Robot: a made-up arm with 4 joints. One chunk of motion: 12 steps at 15 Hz.
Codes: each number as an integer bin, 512 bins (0 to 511) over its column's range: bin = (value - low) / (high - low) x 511, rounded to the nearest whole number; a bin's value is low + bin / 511 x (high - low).
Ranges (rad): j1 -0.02..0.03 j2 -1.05..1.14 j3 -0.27..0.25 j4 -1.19..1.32
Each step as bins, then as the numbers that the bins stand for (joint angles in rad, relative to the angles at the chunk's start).
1 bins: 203 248 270 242
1 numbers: -0.0001 0.0129 0.0048 -0.0013
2 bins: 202 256 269 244
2 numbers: -0.0002 0.0471 0.0037 0.0085
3 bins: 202 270 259 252
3 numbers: -0.0002 0.1071 -0.0064 0.0478
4 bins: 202 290 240 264
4 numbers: -0.0002 0.1929 -0.0258 0.1068
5 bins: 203 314 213 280
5 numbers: -0.0001 0.2957 -0.0532 0.1853
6 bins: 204 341 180 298
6 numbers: 0.0000 0.4114 -0.0868 0.2738
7 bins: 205 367 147 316
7 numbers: 0.0001 0.5229 -0.1204 0.3622
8 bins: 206 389 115 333
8 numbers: 0.0002 0.6171 -0.1530 0.4457
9 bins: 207 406 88 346
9 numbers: 0.0003 0.6900 -0.1805 0.5095
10 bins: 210 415 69 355
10 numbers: 0.0005 0.7286 -0.1998 0.5537
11 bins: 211 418 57 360
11 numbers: 0.0006 0.7414 -0.2120 0.5783
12 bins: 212 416 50 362
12 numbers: 0.0007 0.7329 -0.2191 0.5881
